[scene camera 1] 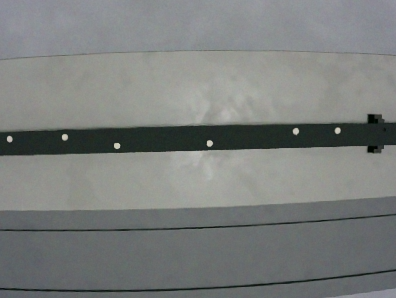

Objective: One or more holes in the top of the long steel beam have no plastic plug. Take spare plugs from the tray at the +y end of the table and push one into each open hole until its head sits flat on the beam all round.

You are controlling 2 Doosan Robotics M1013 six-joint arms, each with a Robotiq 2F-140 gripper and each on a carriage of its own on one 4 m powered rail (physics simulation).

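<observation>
The long dark steel beam (pixel 165 139) runs across the whole view from left to right. Several pale round plug heads show on its top: one (pixel 9 139) at the far left, one (pixel 64 137) to its right, others at mid-view, and one (pixel 337 131) toward the right. A small dark spot (pixel 384 130) shows on the beam near the right edge; it is too small to tell whether it is an open hole. The tray of spare plugs does not show in this view. Neither gripper shows.
The beam lies along a light grey table top (pixel 125 185). A black clamp-like fixture (pixel 374 149) shows at both sides of the beam near the right edge. Two thin dark lines cross the grey floor below the table in the view.
</observation>
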